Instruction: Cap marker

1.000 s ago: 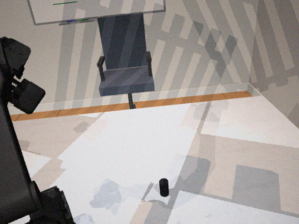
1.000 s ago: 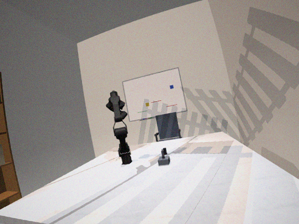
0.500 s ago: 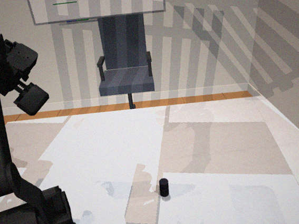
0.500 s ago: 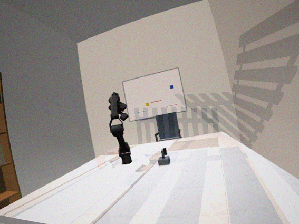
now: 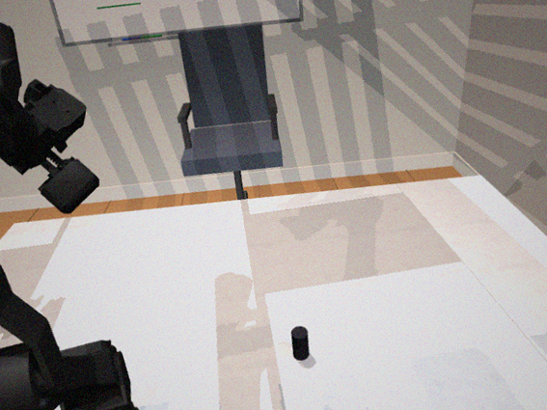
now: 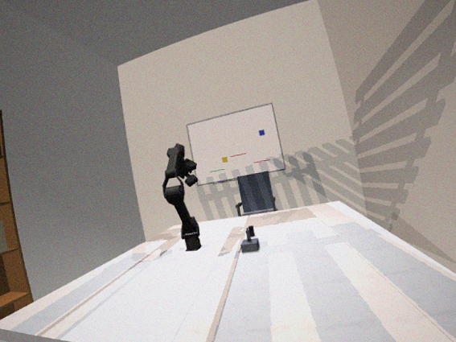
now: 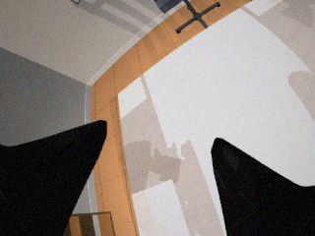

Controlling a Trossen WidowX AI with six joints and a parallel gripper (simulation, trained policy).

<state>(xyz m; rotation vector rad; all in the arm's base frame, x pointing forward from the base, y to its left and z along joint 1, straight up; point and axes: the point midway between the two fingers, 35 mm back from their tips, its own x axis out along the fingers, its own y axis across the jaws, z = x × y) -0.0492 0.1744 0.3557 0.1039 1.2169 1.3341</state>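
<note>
The marker cap is 340 mm ahead of my gripper tip, 100 mm to the right of it and 310 mm below it. Round my gripper tip: grey holder block: 360 mm ahead, 290 mm to the right, 320 mm below.
</note>
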